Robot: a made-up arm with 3 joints. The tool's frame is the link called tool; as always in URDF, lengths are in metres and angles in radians.
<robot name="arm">
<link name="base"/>
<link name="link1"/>
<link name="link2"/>
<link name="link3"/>
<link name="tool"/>
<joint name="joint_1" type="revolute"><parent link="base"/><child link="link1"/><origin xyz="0.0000 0.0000 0.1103" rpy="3.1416 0.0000 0.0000"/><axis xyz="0 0 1"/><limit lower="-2.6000" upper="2.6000"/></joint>
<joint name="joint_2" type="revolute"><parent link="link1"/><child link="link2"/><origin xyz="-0.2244 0.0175 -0.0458" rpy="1.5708 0.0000 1.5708"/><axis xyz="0 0 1"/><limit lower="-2.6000" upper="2.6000"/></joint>
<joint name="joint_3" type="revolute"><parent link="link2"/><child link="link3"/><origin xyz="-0.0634 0.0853 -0.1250" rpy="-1.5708 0.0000 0.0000"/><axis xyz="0 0 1"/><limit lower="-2.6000" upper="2.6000"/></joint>
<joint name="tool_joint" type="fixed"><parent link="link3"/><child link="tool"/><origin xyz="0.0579 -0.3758 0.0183" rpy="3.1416 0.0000 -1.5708"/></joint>
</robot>
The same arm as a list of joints. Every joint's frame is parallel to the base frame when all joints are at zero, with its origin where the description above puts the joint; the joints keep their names.
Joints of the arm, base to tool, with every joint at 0 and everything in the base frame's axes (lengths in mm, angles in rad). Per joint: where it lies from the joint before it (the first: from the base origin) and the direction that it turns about. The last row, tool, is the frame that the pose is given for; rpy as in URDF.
joint_1: axis -z xyz 0 0 110.3
joint_2: axis +x xyz -224.4 -17.5 45.8
joint_3: axis -z xyz -125 63.4 -85.3
tool: xyz 375.8 -57.9 -18.3 rpy 0 0 0
Joint limits (rad, base to tool): -2.6..2.6 -2.6..2.6 -2.6..2.6

